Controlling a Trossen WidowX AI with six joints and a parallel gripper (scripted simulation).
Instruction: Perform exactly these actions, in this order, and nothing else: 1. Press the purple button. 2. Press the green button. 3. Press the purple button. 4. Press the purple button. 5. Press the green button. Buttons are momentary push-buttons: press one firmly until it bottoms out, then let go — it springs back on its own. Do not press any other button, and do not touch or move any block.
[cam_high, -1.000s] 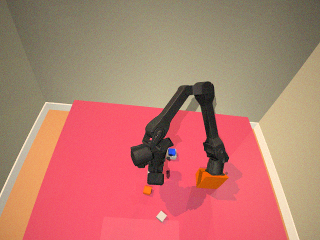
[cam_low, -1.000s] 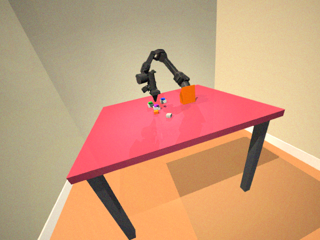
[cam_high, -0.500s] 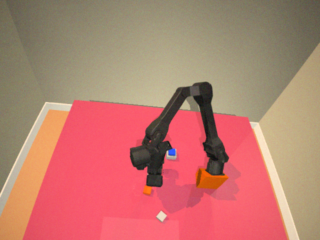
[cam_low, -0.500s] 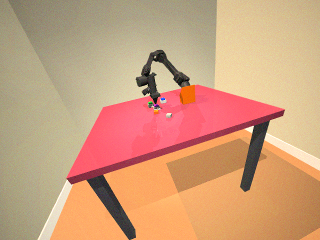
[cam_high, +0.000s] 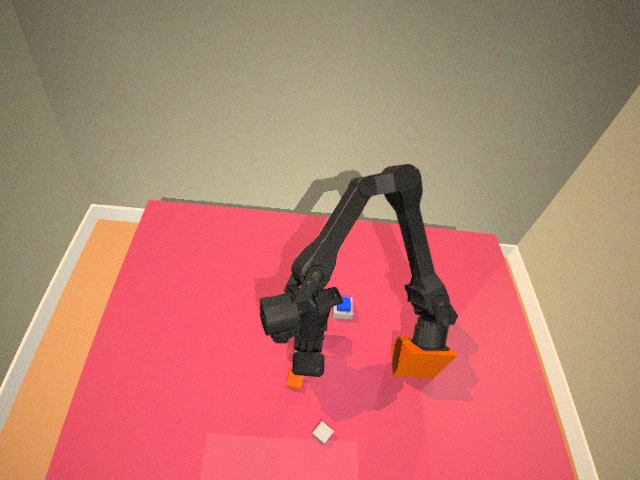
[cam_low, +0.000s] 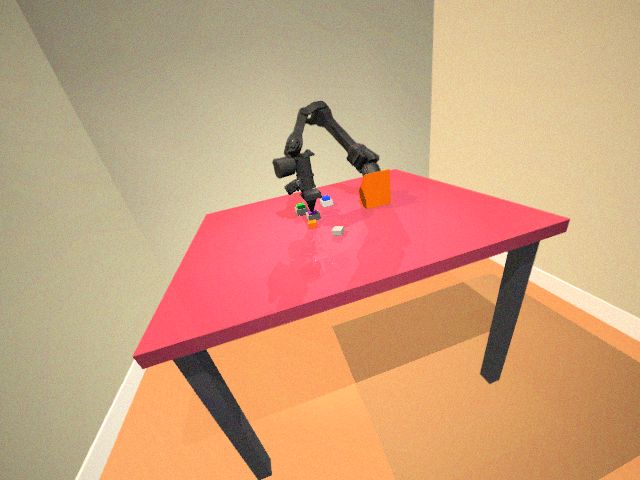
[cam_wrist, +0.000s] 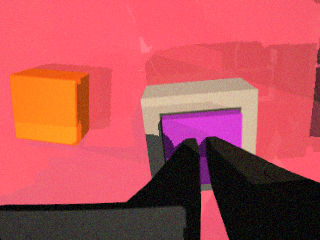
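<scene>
Now: the purple button 1 cm below my gripper tip. Round my gripper tip: orange block 7 cm to the left, 3 cm ahead, 2 cm below; then green button 10 cm to the right, 2 cm ahead; then blue button 11 cm to the right, 10 cm behind.
</scene>
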